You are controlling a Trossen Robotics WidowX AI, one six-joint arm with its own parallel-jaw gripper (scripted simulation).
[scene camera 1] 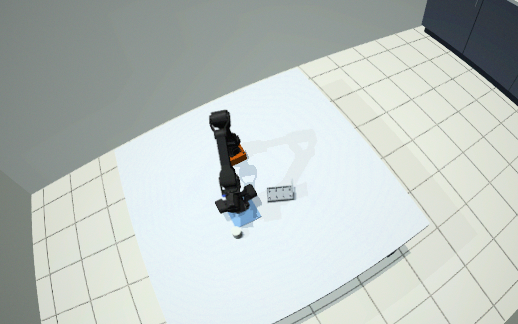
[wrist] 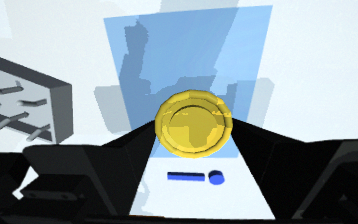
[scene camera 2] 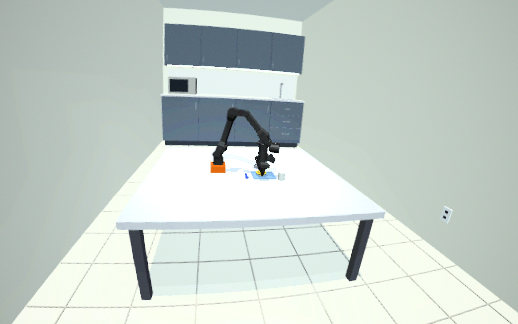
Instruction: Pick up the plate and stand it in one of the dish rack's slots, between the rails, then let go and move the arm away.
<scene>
My gripper (wrist: pixel 191 123) holds a yellow plate (wrist: pixel 192 124).
</scene>
